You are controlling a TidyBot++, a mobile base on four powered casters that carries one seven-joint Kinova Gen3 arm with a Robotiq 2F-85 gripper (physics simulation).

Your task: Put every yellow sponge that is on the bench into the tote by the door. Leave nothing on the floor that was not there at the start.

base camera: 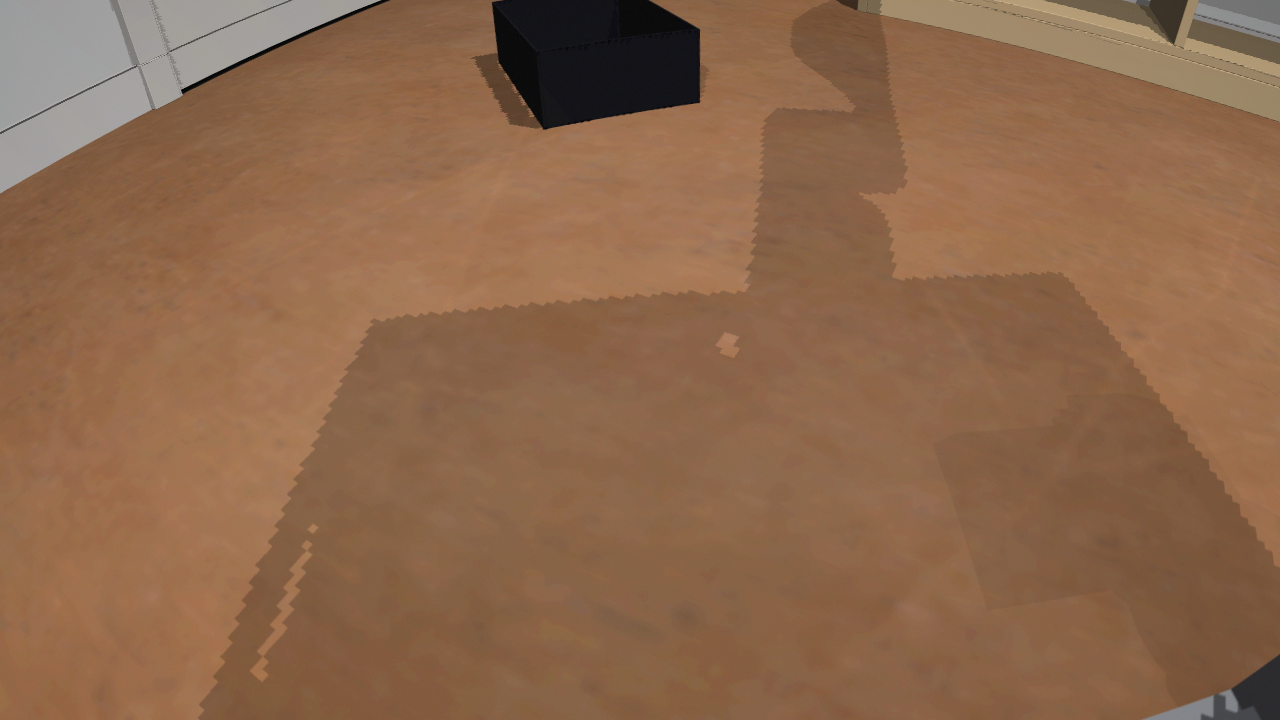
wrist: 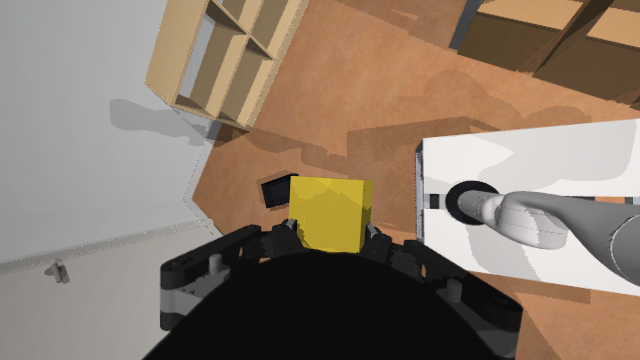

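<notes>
My gripper [wrist: 330, 227] is shut on a yellow sponge [wrist: 327, 212], a block held between the two fingertips high above the floor. The black tote [base camera: 619, 78] [wrist: 276, 192] is an open box standing on the floor. In the base camera view it is at the top, a little left of the middle. In the wrist view it is beyond the sponge on the left, and the sponge hides its right edge. The inside of the tote is dark, and I cannot tell what it holds. The bench does not show clearly in either view.
A light wooden shelf unit [wrist: 161, 70] [base camera: 1056, 51] stands against the wall near the tote. More wooden cabinets [wrist: 492, 42] are at the upper right of the wrist view. My white base [wrist: 500, 155] is at the right. A white door or wall panel [base camera: 62, 62] rises at the left.
</notes>
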